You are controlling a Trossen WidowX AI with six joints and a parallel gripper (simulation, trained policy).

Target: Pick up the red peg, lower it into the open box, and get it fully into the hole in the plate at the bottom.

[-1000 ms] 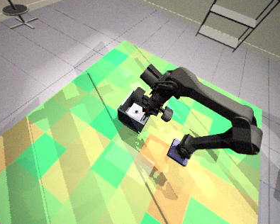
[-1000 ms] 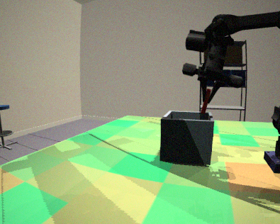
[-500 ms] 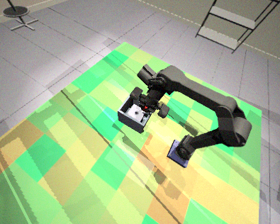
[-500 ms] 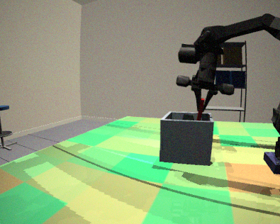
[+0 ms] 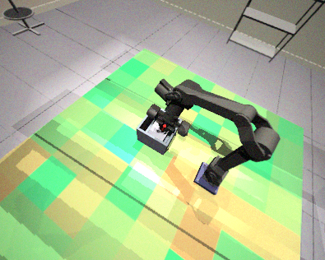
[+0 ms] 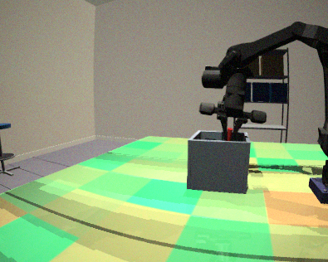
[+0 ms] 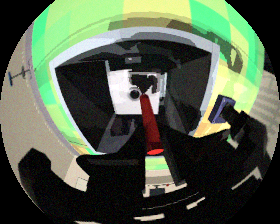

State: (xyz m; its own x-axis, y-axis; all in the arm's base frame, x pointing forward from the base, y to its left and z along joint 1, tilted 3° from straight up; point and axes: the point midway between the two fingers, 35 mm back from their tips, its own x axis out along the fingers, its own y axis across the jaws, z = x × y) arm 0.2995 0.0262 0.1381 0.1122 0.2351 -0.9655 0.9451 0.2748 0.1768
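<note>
My gripper tip is 1 cm to the left of the red peg.
</note>
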